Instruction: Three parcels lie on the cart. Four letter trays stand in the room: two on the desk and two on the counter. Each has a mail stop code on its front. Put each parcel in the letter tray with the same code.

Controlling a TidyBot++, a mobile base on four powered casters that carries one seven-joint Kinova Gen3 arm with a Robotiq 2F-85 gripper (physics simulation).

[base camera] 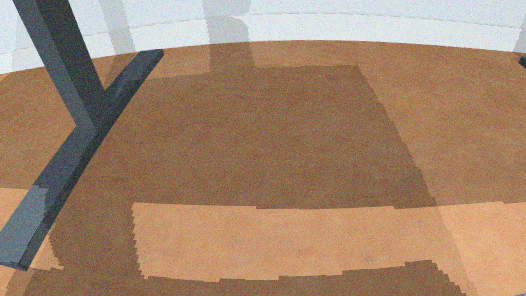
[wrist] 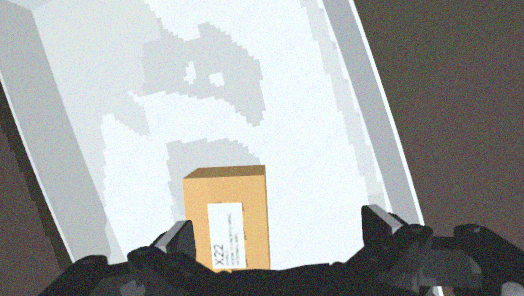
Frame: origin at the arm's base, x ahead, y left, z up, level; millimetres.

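Seen in the pictures: gripper, fingertip midpoint: (wrist: pixel 277 231).
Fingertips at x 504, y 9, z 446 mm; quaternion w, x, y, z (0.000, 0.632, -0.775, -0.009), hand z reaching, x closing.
Offsets run from my fingertips to a thing's middle. "*": to the spot under its first point. Level surfaces: height alone.
A tan cardboard parcel @(dx -19, dy +44, dz -95 mm) (wrist: pixel 227 190) lies in a white letter tray @(* dx +13, dy -90, dz -58 mm) (wrist: pixel 397 145) in the wrist view, at the lower middle. Its white label reads X22, with smaller lines too blurred to read. My gripper (wrist: pixel 277 231) is open and empty above the tray. The parcel shows between the fingertips, nearer the left finger, and lies below them, apart from them as far as I can tell. The lower end of the parcel is hidden behind the gripper body. The tray's front code does not show. The cart and the other trays cannot be made out in these views.
In the base camera view, a dark metal leg @(* dx +57, dy +364, dz -644 mm) (base camera: pixel 65 50) with a long foot (base camera: pixel 62 170) stands on the brown floor @(dz -843 mm) (base camera: pixel 280 135) at the left. A pale wall (base camera: pixel 320 25) runs across the back. A small dark piece shows at the right edge. The tray has raised side walls.
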